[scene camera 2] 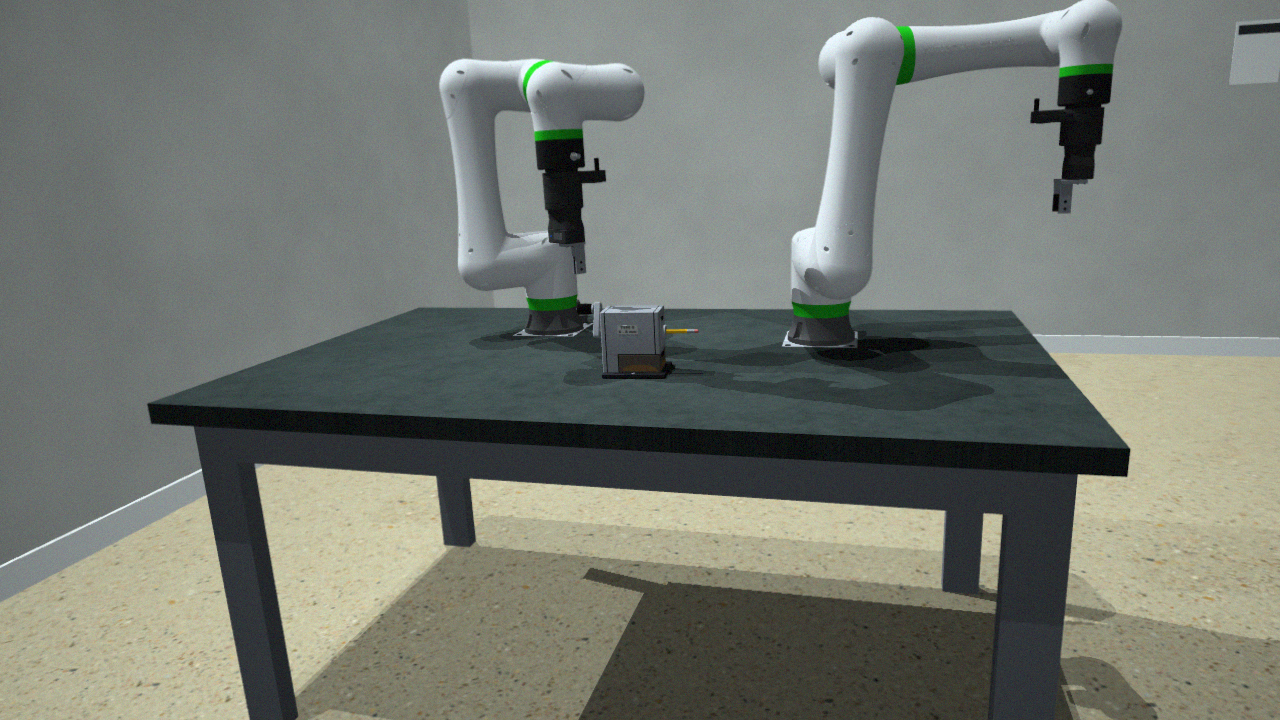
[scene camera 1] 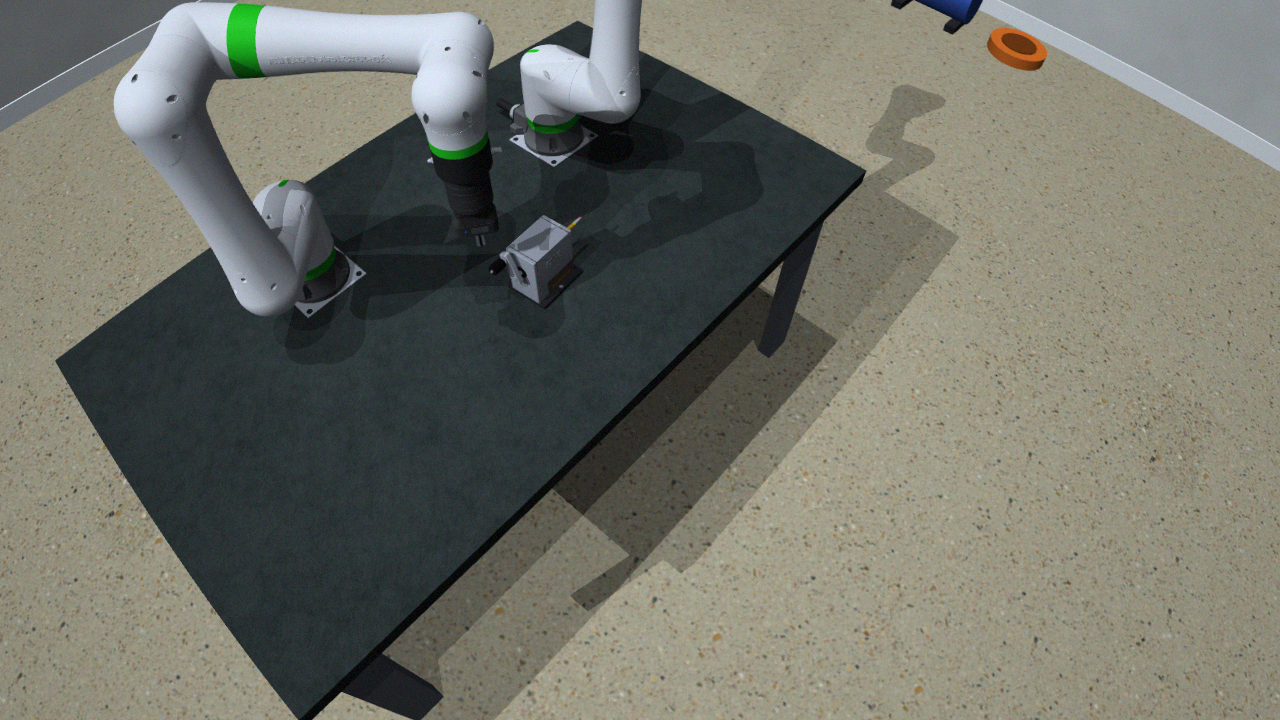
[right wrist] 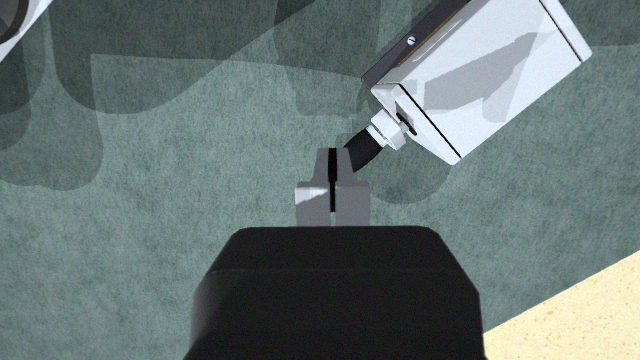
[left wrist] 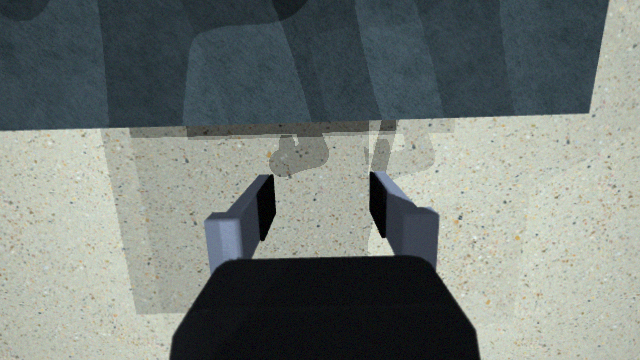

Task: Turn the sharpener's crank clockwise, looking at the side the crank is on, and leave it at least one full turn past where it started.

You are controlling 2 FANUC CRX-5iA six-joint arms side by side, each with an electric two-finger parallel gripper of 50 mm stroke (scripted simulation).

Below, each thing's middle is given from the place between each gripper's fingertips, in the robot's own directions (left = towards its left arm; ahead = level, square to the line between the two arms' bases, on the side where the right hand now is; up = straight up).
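The black knob (right wrist: 363, 147) has my right gripper (scene camera 2: 579, 273) 2 cm to the right of it at the moment, with that gripper also 1 cm short of the knob and 9 cm above it.
From my left hand (scene camera 2: 1060, 212), the black knob is 400 mm ahead. It is also 880 mm to the right of that hand and 160 mm below it.
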